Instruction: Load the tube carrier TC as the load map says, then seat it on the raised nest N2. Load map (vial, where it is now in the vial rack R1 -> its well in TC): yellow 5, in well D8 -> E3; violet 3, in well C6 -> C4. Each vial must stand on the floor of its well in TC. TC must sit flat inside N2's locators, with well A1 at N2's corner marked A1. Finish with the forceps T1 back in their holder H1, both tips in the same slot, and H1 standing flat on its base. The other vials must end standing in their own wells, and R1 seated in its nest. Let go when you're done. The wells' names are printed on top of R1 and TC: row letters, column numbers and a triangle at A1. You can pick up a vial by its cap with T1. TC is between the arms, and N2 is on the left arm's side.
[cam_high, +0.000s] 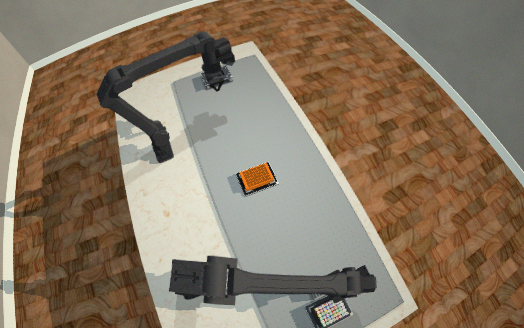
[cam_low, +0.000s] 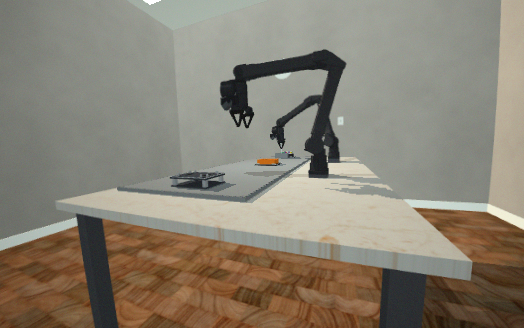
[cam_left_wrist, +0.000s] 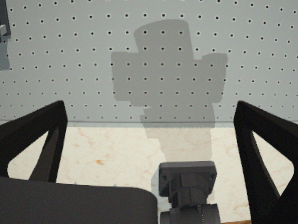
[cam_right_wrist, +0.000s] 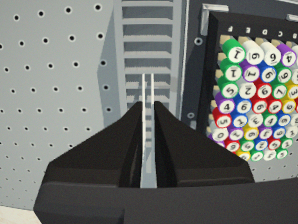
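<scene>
The slotted grey holder is 8 cm below my right hand.
</scene>
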